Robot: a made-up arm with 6 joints. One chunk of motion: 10 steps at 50 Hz.
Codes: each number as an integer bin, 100 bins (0 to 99) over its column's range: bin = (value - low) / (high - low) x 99, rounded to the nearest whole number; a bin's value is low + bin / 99 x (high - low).
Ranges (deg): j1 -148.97..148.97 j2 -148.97..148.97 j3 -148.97..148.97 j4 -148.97..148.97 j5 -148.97..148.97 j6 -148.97..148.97
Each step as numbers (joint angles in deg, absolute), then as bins.
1 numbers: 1.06 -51.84 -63.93 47.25 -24.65 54.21
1 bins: 50 32 28 65 41 68
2 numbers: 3.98 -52.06 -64.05 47.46 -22.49 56.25
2 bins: 51 32 28 65 42 68
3 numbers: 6.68 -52.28 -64.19 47.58 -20.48 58.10
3 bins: 52 32 28 65 43 69
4 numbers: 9.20 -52.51 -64.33 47.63 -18.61 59.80
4 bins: 53 32 28 65 43 69
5 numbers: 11.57 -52.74 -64.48 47.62 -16.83 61.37
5 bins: 53 32 28 65 44 70
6 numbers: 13.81 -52.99 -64.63 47.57 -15.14 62.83
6 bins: 54 32 28 65 44 70
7 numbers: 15.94 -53.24 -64.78 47.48 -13.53 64.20
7 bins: 55 32 28 65 45 71
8 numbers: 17.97 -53.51 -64.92 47.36 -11.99 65.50
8 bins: 55 32 28 65 46 71
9 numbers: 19.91 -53.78 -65.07 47.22 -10.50 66.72
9 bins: 56 32 28 65 46 72
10 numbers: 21.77 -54.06 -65.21 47.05 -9.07 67.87
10 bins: 57 32 28 65 46 72
